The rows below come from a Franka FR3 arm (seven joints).
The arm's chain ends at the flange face. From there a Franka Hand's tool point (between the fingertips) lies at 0.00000 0.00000 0.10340 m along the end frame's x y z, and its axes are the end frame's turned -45 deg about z.
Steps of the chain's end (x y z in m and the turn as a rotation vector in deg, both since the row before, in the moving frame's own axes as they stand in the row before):
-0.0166 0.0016 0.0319 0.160 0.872 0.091
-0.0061 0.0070 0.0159 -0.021 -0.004 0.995
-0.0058 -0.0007 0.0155 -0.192 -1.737 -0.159
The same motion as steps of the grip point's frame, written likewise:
-0.0116 -0.0097 0.0319 -0.503 0.730 0.091
-0.0093 0.0007 0.0159 -0.012 -0.018 0.995
-0.0061 -0.0066 0.0155 1.092 -1.364 -0.159

